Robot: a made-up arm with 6 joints.
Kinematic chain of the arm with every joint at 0, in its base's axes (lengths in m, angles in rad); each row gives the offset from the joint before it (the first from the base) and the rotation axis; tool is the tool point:
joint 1: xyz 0 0 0.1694 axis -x
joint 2: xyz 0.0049 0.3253 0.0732 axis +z
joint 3: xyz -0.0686 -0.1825 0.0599 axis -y
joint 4: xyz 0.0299 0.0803 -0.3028 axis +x
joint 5: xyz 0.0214 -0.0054 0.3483 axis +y
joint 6: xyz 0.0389 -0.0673 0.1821 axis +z
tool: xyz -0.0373 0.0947 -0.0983
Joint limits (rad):
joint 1: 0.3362..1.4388
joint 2: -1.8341..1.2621
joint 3: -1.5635..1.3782
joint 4: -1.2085..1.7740
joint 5: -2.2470..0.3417
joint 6: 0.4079..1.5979
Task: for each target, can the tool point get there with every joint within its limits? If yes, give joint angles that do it. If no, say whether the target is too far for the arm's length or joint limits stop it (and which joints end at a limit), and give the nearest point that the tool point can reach.
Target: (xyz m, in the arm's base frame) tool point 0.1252 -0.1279 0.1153
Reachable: yes | joints 0.6858 0.3034 0.3966 1.3662 -1.4670 0.6758
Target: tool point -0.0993 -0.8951 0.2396
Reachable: no: joint limits stop it (at a limit: joint 4, joint 5, joint 6) | nearest point -0.0673 -0.4175 0.2021 | short by 0.480 m
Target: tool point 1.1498 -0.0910 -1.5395
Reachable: no: too far | nearest point 0.6236 0.0799 -0.3924 | short by 1.274 m
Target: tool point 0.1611 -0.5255 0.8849
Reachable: no: joint limits stop it (at a limit: joint 3, joint 4, joint 6) | nearest point 0.1051 -0.2662 0.5319 | short by 0.442 m
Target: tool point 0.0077 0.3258 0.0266
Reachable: yes | joints 1.1116 -0.3291 -0.6642 -0.1643 0.0761 0.6330
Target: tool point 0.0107 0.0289 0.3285
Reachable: yes | joints 1.1381 0.2090 -0.6207 0.8974 -0.0027 0.5861
